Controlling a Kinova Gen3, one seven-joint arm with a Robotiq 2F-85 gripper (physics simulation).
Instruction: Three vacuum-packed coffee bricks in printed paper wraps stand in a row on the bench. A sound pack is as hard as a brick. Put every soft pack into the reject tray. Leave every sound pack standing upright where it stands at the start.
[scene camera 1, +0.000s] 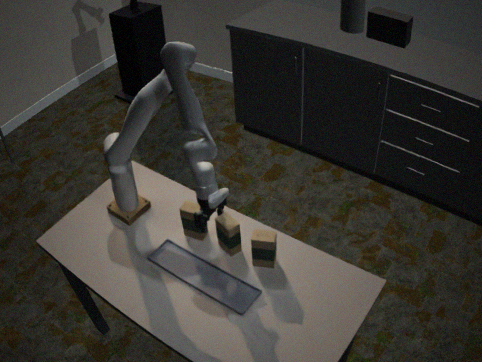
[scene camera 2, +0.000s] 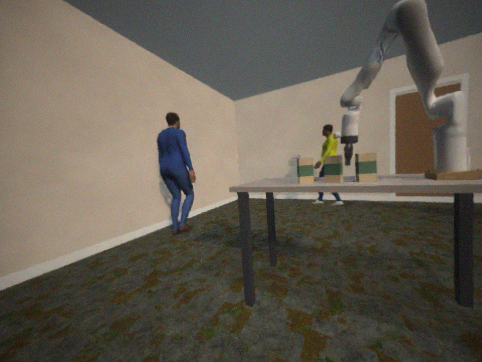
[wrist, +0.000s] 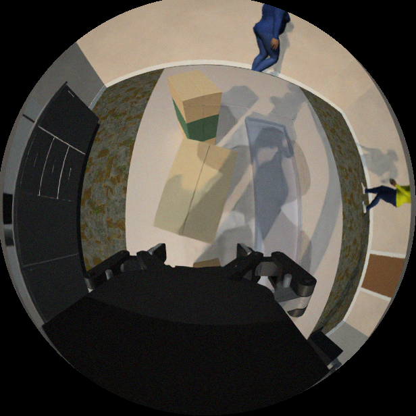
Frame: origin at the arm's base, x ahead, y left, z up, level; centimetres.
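Where they show: gripper, fingertip midpoint: (scene camera 1: 213, 224) (scene camera 2: 347, 165); arm's base at its link origin: (scene camera 1: 128, 203) (scene camera 2: 450, 170).
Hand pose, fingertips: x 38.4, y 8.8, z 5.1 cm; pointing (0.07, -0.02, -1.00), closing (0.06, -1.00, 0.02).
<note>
Each offset is from my fingertips to the centre of the thing. Level surfaces: height alone.
Three tan packs with green bands stand upright in a row. The pack nearest the robot base (scene camera 1: 188, 210) (scene camera 2: 366, 168) (wrist: 207, 263) is mostly hidden by the gripper in the wrist view. The middle pack {dx +6.5, dy +0.5, dz -1.4 cm} (scene camera 1: 228, 235) (scene camera 2: 333, 169) (wrist: 197, 190) is turned a little, and its top shows large ahead of the fingers. The far pack {dx +20.4, dy +2.4, dz -1.4 cm} (scene camera 1: 264, 247) (scene camera 2: 305, 170) (wrist: 202, 112) stands beyond it. My gripper (scene camera 1: 212, 214) (scene camera 2: 348, 159) (wrist: 200, 251) is open and empty, between the base-side and middle packs in both scene views. The shallow tray {dx +7.0, dy -15.4, dz -9.3 cm} (scene camera 1: 200, 276) (wrist: 275, 210) lies beside the row.
The packs and tray are on a pale bench {dz -8.5 cm} (scene camera 1: 320, 295) (scene camera 2: 280, 186) (wrist: 150, 150). The arm's wooden base plate (scene camera 1: 129, 209) (scene camera 2: 452, 175) is at one end. Dark cabinets (scene camera 1: 340, 107) stand beyond the bench. A person in blue (scene camera 2: 173, 155) (wrist: 269, 37) and one in yellow (scene camera 2: 329, 147) (wrist: 402, 195) stand by the walls.
</note>
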